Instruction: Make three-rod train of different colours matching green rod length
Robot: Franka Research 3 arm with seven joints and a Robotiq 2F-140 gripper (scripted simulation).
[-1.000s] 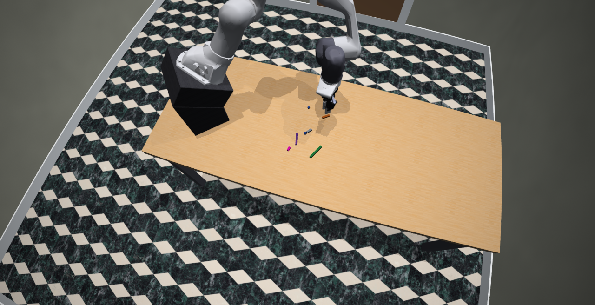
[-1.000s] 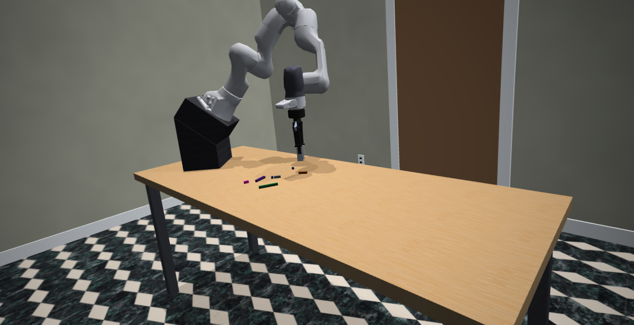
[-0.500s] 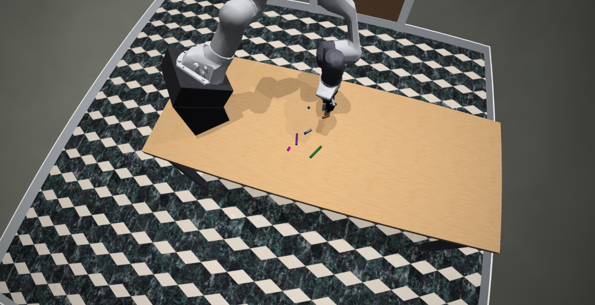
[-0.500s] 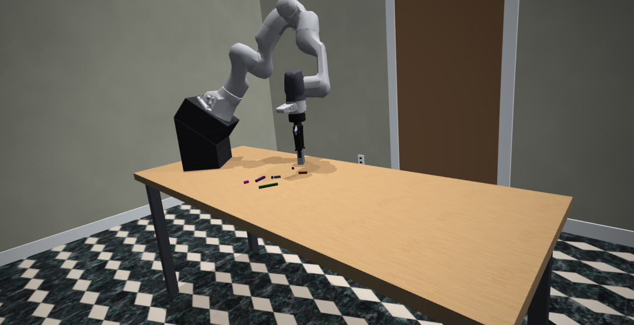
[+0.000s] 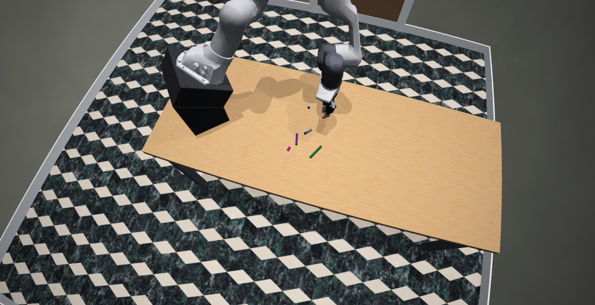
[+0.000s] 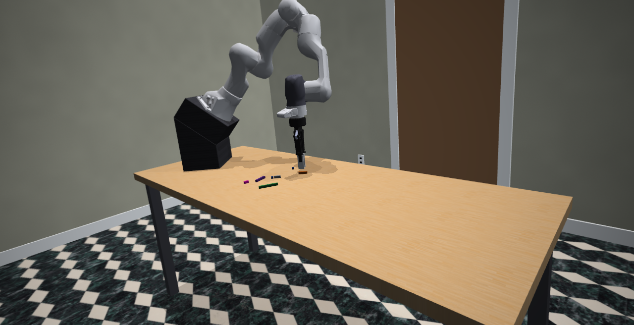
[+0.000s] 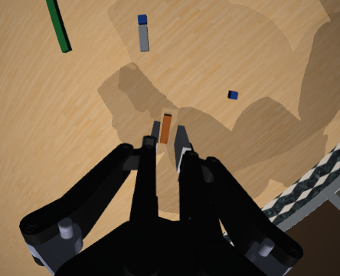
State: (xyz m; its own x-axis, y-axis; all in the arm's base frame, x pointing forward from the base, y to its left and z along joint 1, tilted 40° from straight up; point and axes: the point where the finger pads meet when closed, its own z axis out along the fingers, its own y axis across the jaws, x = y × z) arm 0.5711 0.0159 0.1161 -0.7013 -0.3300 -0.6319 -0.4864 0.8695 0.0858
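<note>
Right now the orange rod is 6 cm below my hand. Also, from my hand: purple rod (16 cm to the right, 11 cm behind, 6 cm below); grey rod (10 cm to the right, 6 cm below, 6 cm behind); green rod (20 cm to the right, 6 cm below).
</note>
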